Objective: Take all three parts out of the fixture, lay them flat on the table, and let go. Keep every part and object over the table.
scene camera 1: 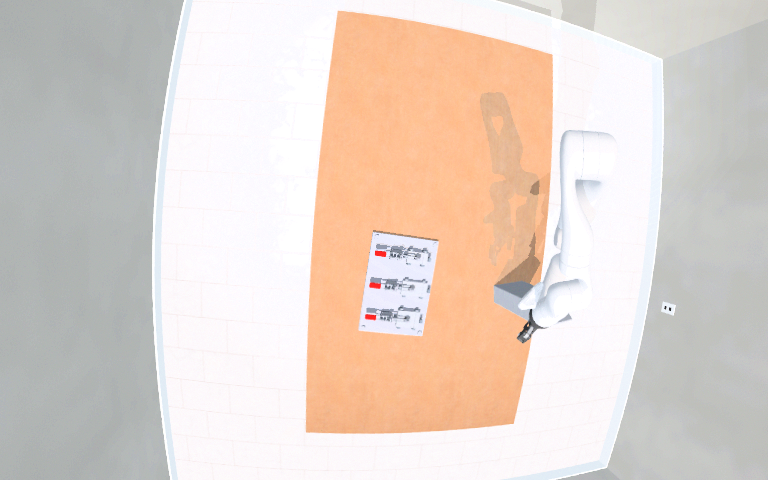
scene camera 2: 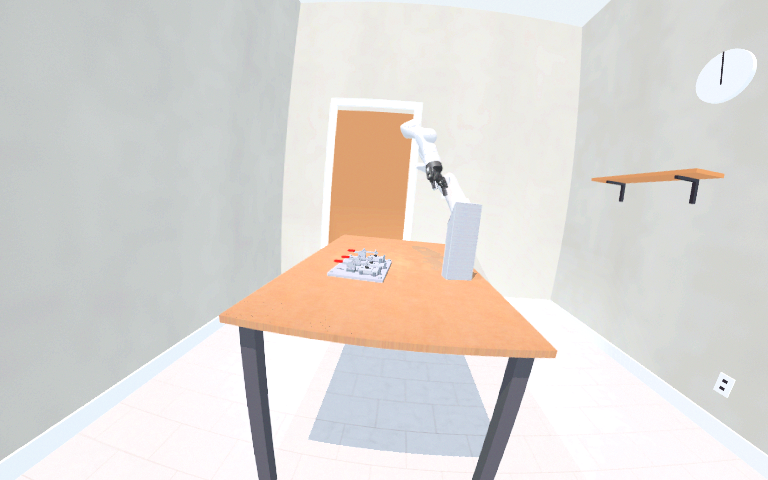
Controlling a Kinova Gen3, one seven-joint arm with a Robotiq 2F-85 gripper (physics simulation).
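Places are measured from the arm's base along level axes (x ahead, y left, z up), in centimetres.
Where they show: gripper, between the fingertips: (scene camera 1: 529, 323) (scene camera 2: 440, 192); arm's base, origin of its link: (scene camera 2: 462, 214).
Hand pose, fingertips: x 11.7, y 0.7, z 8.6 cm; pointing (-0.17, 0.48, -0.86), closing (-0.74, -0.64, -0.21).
Each offset is from my fingertips to the top centre of the thing. "spot": to the spot under its first point. Level surfaces: height alone.
A white fixture plate (scene camera 1: 365, 289) (scene camera 2: 379, 277) lies on the orange table @(dz -38.2 cm) (scene camera 1: 425, 129) (scene camera 2: 399, 314), left of its middle. It carries three rows, each with a grey part and a red-handled clamp: a far row @(spot: dx +27.6, dy -19.4, dz -35.4 cm) (scene camera 1: 407, 252), a middle row @(spot: dx +30.0, dy -8.5, dz -35.2 cm) (scene camera 1: 402, 284) and a near row @(spot: dx +32.3, dy +1.7, dz -35.4 cm) (scene camera 1: 397, 313). In scene camera 2 the parts @(spot: dx +31.2, dy -6.9, dz -33.6 cm) (scene camera 2: 362, 260) show as one grey cluster with red handles @(spot: dx +40.6, dy -8.9, dz -33.3 cm) (scene camera 2: 343, 256) on the left. My gripper (scene camera 1: 524, 335) (scene camera 2: 439, 184) is open and empty. It hangs high in the air beside the arm's pedestal, well to the right of the fixture.
The arm's grey pedestal (scene camera 1: 511, 296) (scene camera 2: 460, 240) stands at the table's right edge. An orange door (scene camera 2: 369, 175) is in the back wall. A wall shelf (scene camera 2: 648, 177) hangs on the right, away from the table.
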